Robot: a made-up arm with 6 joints.
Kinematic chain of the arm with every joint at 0, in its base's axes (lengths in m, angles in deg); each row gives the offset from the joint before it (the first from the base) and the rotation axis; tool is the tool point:
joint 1: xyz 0 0 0.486 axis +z
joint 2: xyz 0 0 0 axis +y
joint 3: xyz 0 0 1.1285 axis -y
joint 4: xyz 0 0 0 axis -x
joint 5: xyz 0.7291 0 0 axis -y
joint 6: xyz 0 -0.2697 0 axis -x
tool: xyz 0 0 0
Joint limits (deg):
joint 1: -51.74..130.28
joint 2: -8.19..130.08
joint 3: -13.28..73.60
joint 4: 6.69..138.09
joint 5: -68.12..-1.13
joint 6: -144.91..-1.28
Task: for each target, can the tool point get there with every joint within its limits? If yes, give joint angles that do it. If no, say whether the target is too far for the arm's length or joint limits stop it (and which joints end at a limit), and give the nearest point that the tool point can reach.
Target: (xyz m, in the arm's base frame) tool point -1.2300 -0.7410 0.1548
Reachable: no: joint limits stop it (at a limit: joint 1, joint 2, joint 3, joint 4) | nearest point -0.0263 -0.3992 -0.7009 | short by 1.516 m
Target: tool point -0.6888 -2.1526 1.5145
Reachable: no: too far | nearest point 0.5722 -1.1581 1.5145 | short by 1.606 m
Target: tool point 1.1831 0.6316 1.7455
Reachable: yes | joints 33.28 34.76 42.12 63.29 -8.07 -22.11
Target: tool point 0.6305 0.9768 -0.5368
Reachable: yes | joints 66.03 103.75 2.29 48.33 -41.19 -91.49
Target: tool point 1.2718 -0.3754 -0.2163
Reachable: yes | joints -8.07 88.58 -1.77 44.26 -53.46 -24.82
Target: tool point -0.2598 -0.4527 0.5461
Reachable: no: joint limits stop it (at a limit: joint 1, joint 3, joint 4) | nearest point 0.5136 -1.0838 0.8471 | short by 1.043 m
